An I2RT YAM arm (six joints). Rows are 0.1 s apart.
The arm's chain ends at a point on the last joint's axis. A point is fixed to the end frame.
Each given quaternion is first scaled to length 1.
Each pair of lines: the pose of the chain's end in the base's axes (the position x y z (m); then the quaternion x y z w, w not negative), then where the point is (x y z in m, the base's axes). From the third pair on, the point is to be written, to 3 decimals.
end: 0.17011 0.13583 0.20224 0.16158 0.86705 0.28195 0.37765
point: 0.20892 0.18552 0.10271
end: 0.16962 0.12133 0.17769 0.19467 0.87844 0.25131 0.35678
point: 0.20404 0.16581 0.07416
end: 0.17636 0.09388 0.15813 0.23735 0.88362 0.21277 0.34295
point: 0.208 0.132 0.051
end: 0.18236 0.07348 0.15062 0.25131 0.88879 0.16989 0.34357
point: 0.212 0.102 0.040
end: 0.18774 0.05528 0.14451 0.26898 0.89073 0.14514 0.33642
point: 0.215 0.079 0.033
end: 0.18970 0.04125 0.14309 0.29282 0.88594 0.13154 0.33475
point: 0.217 0.063 0.031
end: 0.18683 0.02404 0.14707 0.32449 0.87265 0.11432 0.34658
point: 0.217 0.042 0.035
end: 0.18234 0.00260 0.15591 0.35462 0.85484 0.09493 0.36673
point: 0.217 0.016 0.044
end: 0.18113 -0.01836 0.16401 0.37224 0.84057 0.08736 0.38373
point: 0.220 -0.008 0.053
